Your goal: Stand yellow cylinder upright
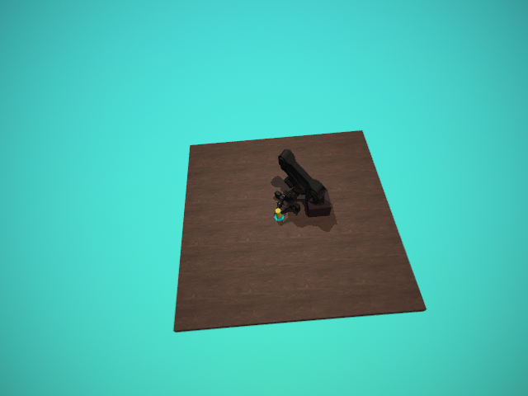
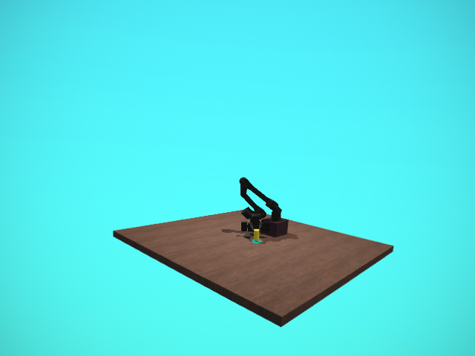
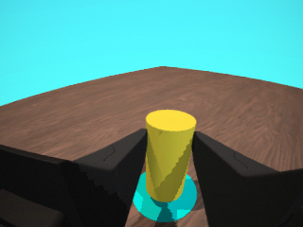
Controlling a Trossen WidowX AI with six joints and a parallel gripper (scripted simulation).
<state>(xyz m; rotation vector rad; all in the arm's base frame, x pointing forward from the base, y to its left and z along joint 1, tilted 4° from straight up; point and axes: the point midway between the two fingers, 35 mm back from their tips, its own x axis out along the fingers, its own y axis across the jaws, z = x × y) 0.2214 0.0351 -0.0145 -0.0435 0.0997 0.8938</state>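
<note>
Right now my gripper tip is 2 cm above the yellow tall cylinder. The rest, counted from my gripper tip: cyan circle: 6 cm below.
</note>
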